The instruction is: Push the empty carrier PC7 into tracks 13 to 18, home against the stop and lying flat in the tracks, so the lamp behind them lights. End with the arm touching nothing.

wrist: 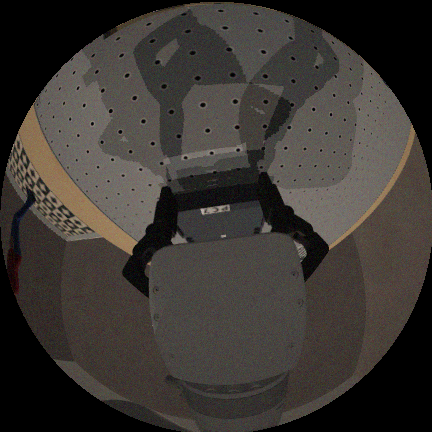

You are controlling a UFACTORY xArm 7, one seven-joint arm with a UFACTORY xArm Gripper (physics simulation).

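Places are measured from the arm's base along level axes (x left, y down, z back), in millimetres.
Where they show: gripper, between the fingertips: (214, 187).
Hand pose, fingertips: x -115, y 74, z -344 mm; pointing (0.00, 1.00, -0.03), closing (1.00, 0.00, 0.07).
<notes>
Things, the pixels of their top centre, and the offset from my fingertips. "pt": a spot on its surface instead. Level surfaces: height alone.
- carrier PC7, centre of its top: (226, 253) dx +12, dy -10, dz -180 mm
- grey perforated board, height of its surface: dy +20 mm
- tan rim, a spot on its surface: (61, 186) pt dx -251, dy +33, dz +36 mm
The carrier PC7 (220, 223) shows as a dark grey box with a white label reading PC7, upside down in the wrist view. It lies in the middle, partly hidden behind the gripper's grey housing. A black bar runs across its far edge, between the two black fingers. My gripper (214, 187) is open, with one finger on each side of the carrier. I cannot tell whether a finger touches it. Tracks 13 to 18, the stop and the lamp cannot be made out.
A grey perforated board (310, 165) with overlapping shadows fills the upper part, edged by a tan rim (61, 186). A black-and-white patterned strip (44, 200) lies beyond the rim at left. A blue and red figure (15, 260) shows at the far left.
</notes>
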